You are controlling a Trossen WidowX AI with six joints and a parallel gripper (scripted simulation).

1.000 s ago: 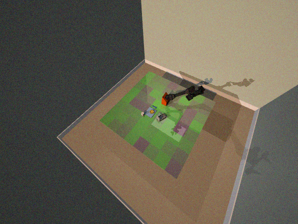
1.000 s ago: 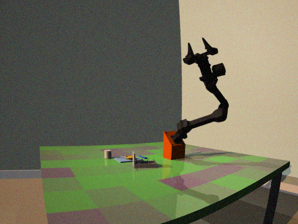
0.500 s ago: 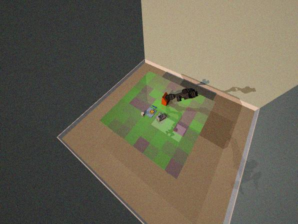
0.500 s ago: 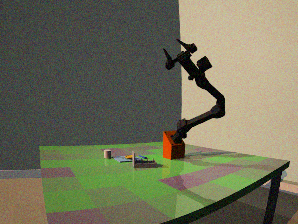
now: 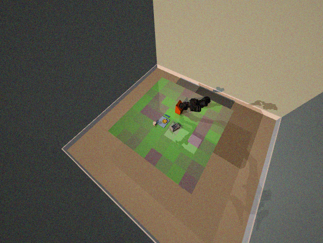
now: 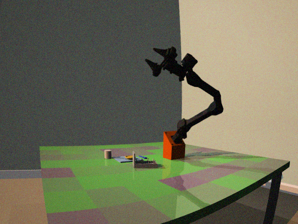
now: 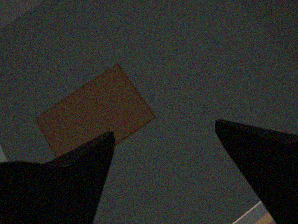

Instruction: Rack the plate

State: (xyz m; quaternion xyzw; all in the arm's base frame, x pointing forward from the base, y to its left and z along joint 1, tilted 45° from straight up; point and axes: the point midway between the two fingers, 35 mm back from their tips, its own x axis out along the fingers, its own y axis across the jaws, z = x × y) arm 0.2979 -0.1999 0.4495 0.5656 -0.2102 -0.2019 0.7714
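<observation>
My gripper tip is 80 mm past the plate, 270 mm to the left of it and 560 mm above it. From my gripper tip the other things lie so: dish rack 70 mm behind, 110 mm to the right, 550 mm below; light blue sheet 70 mm behind, 290 mm to the right, 570 mm below.
</observation>
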